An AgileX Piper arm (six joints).
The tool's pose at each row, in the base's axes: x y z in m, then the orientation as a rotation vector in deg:
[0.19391, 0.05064, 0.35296, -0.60, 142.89, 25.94]
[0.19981, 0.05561, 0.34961, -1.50, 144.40, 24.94]
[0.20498, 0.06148, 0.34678, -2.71, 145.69, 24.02]
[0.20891, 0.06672, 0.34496, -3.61, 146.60, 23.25]
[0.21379, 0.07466, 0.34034, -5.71, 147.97, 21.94]
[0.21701, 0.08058, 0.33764, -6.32, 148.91, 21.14]
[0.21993, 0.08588, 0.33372, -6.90, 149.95, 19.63]
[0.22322, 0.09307, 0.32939, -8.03, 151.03, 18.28]
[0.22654, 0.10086, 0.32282, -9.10, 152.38, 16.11]
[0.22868, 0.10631, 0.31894, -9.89, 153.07, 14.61]
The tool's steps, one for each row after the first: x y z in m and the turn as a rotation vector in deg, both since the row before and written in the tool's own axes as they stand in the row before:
[-0.00249, 0.00297, 0.00746, 0.69, 1.46, -0.67]
[-0.00232, 0.00412, 0.00684, 0.54, 1.31, -0.89]
[-0.00207, 0.00399, 0.00510, 0.45, 0.92, -0.68]
[-0.00144, 0.00569, 0.00859, 0.63, 1.49, -1.56]
[-0.00137, 0.00453, 0.00551, 0.52, 0.94, -0.46]
[-0.00063, 0.00372, 0.00614, 1.03, 0.98, -0.56]
[-0.00094, 0.00550, 0.00708, 0.81, 1.12, -0.90]
[-0.00016, 0.00571, 0.00907, 1.40, 1.35, -0.96]
[-0.00049, 0.00430, 0.00553, 0.94, 0.72, -0.72]

